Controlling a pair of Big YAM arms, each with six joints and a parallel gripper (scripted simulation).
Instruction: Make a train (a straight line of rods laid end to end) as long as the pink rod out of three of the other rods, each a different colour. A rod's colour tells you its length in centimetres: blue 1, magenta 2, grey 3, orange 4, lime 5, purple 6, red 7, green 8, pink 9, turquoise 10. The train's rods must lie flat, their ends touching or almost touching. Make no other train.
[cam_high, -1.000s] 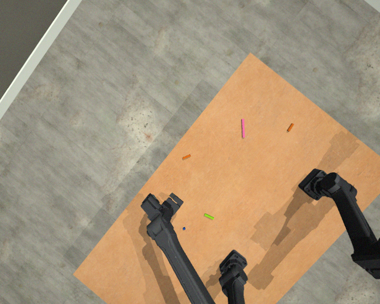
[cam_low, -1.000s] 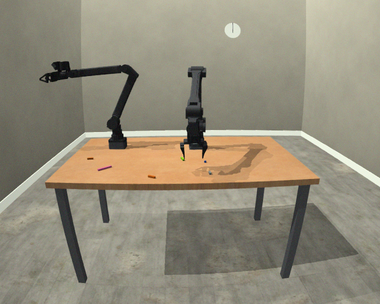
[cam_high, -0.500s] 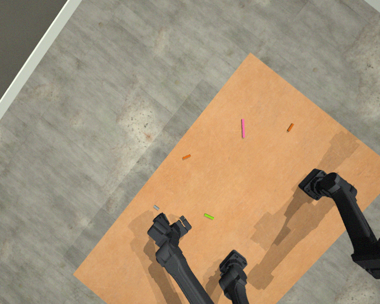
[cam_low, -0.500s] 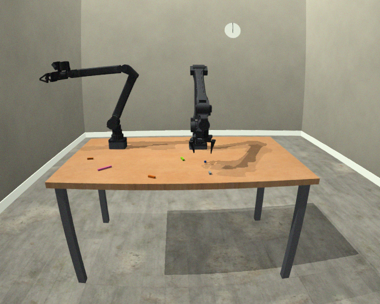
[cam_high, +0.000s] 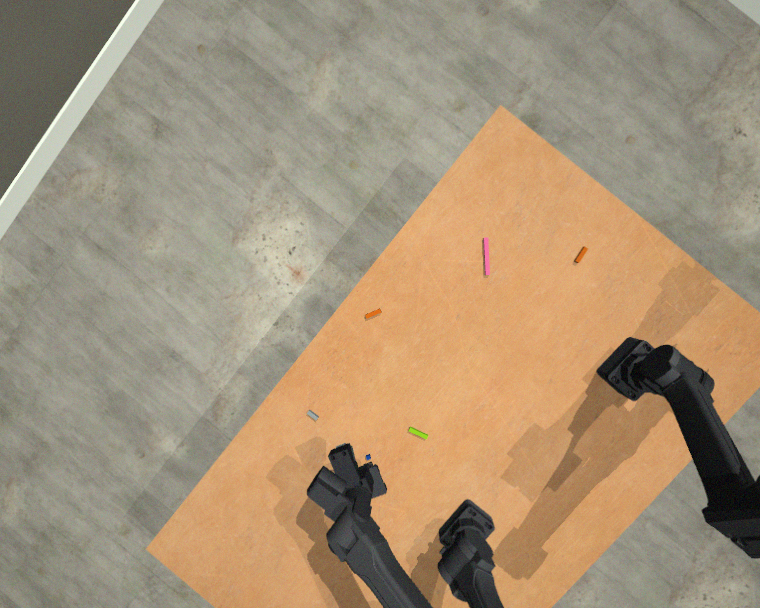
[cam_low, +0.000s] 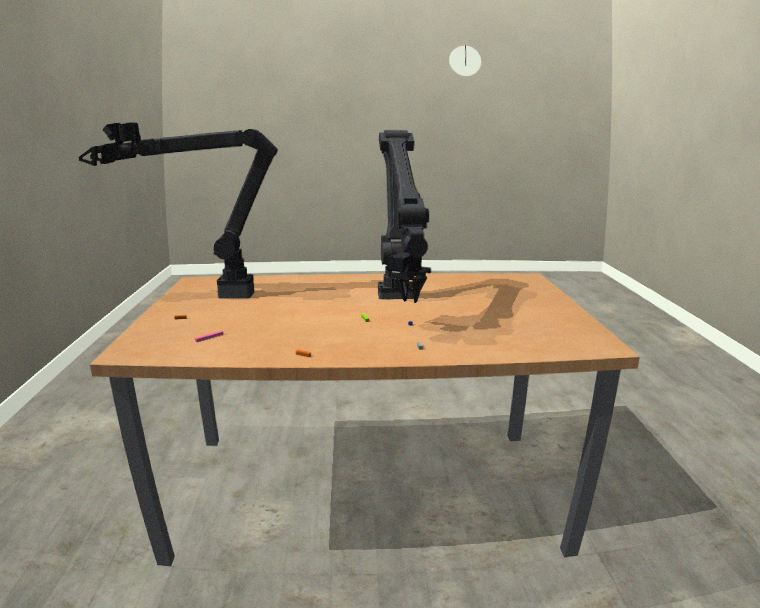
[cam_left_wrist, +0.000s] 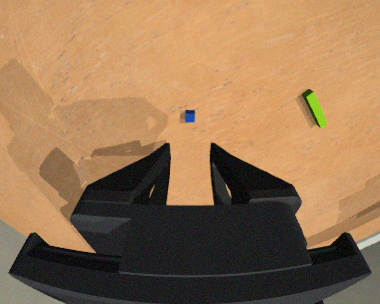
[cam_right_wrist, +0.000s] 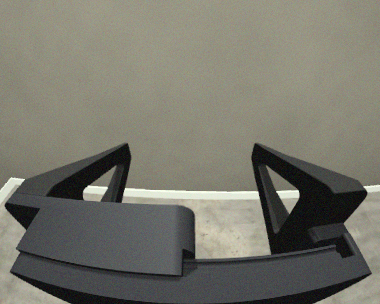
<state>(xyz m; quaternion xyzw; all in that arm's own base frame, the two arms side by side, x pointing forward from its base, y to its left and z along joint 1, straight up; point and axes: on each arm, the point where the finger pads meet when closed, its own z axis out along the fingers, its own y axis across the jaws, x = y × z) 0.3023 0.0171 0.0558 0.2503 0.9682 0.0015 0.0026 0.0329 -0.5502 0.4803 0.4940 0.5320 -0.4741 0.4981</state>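
Right now my left hand is 7 cm above the blue rod. From my left hand the other things lie so: pink rod 12 cm ahead, 57 cm to the right, 7 cm below; then lime rod 5 cm behind, 13 cm to the right, 7 cm below; then grey rod 17 cm ahead, 2 cm to the left, 7 cm below.
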